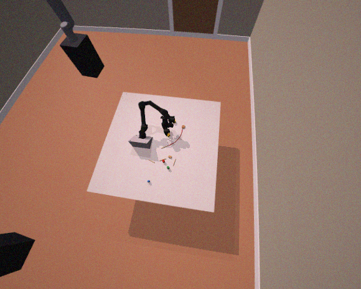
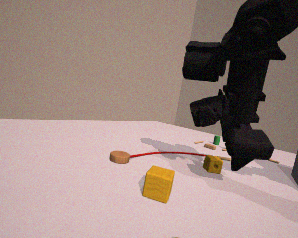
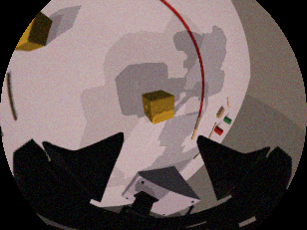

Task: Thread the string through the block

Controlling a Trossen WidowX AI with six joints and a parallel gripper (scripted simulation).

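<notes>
Now: gripper tip 3 cm short of the thin wooden stick, 13 cm to the left of it and 4 cm above it. Also, from my gripper tip: short wooden piece (11 cm ahead, 24 cm to the right, 4 cm below); then yellow block (4 cm ahead, 20 cm to the left, 3 cm below); then round wooden button (17 cm ahead, 16 cm to the left, 4 cm below).
</notes>
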